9 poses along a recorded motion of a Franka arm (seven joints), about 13 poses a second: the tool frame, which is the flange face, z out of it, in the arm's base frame.
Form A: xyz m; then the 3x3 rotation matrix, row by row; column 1 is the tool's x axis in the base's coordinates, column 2 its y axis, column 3 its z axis. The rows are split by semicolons.
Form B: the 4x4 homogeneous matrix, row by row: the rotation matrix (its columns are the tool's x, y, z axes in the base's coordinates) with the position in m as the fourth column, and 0 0 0 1 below. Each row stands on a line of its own. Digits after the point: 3 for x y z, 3 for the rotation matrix.
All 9 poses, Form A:
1: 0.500 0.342 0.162; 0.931 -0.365 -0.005; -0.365 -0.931 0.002; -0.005 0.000 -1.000
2: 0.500 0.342 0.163; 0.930 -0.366 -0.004; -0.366 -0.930 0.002; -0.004 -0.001 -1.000
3: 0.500 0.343 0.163; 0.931 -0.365 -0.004; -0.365 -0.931 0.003; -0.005 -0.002 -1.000
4: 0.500 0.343 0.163; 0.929 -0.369 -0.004; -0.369 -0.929 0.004; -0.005 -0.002 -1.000
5: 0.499 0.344 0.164; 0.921 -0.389 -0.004; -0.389 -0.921 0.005; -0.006 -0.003 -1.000
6: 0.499 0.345 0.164; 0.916 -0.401 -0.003; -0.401 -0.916 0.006; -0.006 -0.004 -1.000
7: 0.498 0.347 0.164; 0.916 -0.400 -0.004; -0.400 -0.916 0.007; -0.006 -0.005 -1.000
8: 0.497 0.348 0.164; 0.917 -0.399 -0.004; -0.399 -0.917 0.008; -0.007 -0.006 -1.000
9: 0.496 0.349 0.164; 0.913 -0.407 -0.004; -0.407 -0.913 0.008; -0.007 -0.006 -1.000
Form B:
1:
0.931 -0.365 -0.005 0.500
-0.365 -0.931 0.002 0.342
-0.005 0.000 -1.000 0.162
0 0 0 1

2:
0.930 -0.366 -0.004 0.500
-0.366 -0.930 0.002 0.342
-0.004 -0.001 -1.000 0.163
0 0 0 1

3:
0.931 -0.365 -0.004 0.500
-0.365 -0.931 0.003 0.343
-0.005 -0.002 -1.000 0.163
0 0 0 1

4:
0.929 -0.369 -0.004 0.500
-0.369 -0.929 0.004 0.343
-0.005 -0.002 -1.000 0.163
0 0 0 1

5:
0.921 -0.389 -0.004 0.499
-0.389 -0.921 0.005 0.344
-0.006 -0.003 -1.000 0.164
0 0 0 1

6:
0.916 -0.401 -0.003 0.499
-0.401 -0.916 0.006 0.345
-0.006 -0.004 -1.000 0.164
0 0 0 1

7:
0.916 -0.400 -0.004 0.498
-0.400 -0.916 0.007 0.347
-0.006 -0.005 -1.000 0.164
0 0 0 1

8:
0.917 -0.399 -0.004 0.497
-0.399 -0.917 0.008 0.348
-0.007 -0.006 -1.000 0.164
0 0 0 1

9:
0.913 -0.407 -0.004 0.496
-0.407 -0.913 0.008 0.349
-0.007 -0.006 -1.000 0.164
0 0 0 1

